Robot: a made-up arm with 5 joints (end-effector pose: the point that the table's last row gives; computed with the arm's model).
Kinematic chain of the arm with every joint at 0, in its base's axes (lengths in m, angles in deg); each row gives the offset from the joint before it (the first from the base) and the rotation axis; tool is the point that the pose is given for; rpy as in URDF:
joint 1: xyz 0 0 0.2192 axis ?
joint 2: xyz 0 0 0 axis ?
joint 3: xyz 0.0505 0 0.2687 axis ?
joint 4: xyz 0.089 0 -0.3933 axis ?
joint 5: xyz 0.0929 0 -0.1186 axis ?
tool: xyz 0 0 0 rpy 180 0 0
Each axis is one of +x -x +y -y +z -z.
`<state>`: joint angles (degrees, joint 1 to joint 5).
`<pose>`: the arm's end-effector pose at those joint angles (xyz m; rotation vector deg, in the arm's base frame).
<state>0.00 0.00 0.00 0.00 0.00</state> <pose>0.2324 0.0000 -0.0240 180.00 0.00 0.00</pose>
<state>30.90 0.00 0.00 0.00 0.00</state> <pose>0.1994 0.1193 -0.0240 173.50 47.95 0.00</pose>
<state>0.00 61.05 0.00 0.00 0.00</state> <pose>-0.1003 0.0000 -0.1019 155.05 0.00 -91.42</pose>
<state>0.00 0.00 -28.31 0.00 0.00</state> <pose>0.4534 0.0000 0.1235 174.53 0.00 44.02</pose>
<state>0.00 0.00 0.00 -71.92 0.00</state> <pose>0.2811 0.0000 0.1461 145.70 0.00 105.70</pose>
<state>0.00 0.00 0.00 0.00 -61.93</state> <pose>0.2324 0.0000 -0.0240 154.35 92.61 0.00</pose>
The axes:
joint 1: +z
joint 2: +y
joint 3: +y
joint 4: +y
joint 5: -z

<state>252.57 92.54 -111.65 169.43 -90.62</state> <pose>-0.1017 -0.3240 -0.1286 -29.48 4.36 -17.64</pose>
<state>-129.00 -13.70 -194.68 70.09 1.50</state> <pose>0.1701 0.2100 0.9463 18.07 -39.19 50.10</pose>
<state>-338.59 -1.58 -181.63 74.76 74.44</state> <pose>0.0142 0.0056 1.0025 -69.42 34.63 -72.15</pose>
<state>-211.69 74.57 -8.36 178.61 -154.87</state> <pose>-0.0138 0.0085 0.1365 -82.34 44.54 147.22</pose>
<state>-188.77 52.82 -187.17 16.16 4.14</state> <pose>-0.5181 0.0799 0.8178 -6.95 -61.43 -4.17</pose>
